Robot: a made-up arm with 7 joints.
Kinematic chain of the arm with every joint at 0, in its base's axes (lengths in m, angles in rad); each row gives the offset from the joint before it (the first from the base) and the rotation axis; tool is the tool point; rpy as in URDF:
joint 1: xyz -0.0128 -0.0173 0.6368 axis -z
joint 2: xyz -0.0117 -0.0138 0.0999 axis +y
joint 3: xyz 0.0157 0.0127 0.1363 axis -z
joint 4: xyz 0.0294 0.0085 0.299 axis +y
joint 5: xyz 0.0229 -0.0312 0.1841 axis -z
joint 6: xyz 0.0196 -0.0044 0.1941 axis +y
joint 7: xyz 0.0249 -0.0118 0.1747 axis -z
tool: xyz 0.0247 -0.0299 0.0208 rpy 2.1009 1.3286 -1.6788
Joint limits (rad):
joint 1: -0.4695..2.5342
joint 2: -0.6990..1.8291
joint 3: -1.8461..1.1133
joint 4: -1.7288..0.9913
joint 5: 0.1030..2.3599
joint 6: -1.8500..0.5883
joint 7: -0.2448..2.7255
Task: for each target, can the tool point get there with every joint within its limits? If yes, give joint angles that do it. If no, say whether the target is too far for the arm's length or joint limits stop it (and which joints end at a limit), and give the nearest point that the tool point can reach.
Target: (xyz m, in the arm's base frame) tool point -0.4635 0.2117 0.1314
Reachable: no: joint limits stop it (at a limit: joint 1, joint 2, joint 3, joint 6, joint 7) | nearest point -0.4846 0.1519 0.3048 | short by 0.185 m
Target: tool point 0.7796 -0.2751 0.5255
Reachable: yes | joints 0.3248 1.5038 0.2817 0.7550 0.8498 -1.2640 1.6695
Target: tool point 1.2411 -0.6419 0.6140
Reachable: no: too far | nearest point 0.8895 -0.4668 0.6481 | short by 0.394 m
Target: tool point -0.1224 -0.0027 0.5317
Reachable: no: joint limits stop it (at a limit: joint 2, joint 3, joint 4, joint 5, joint 6) | nearest point -0.3150 0.0230 0.5436 | short by 0.195 m
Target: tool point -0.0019 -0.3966 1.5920
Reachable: yes | joints 1.2622 0.6573 -0.6557 -0.5328 1.8874 -0.5617 1.0239
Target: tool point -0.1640 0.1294 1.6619
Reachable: yes | joints -0.1361 -0.0604 0.6876 -0.3848 1.6263 -0.5971 2.0640
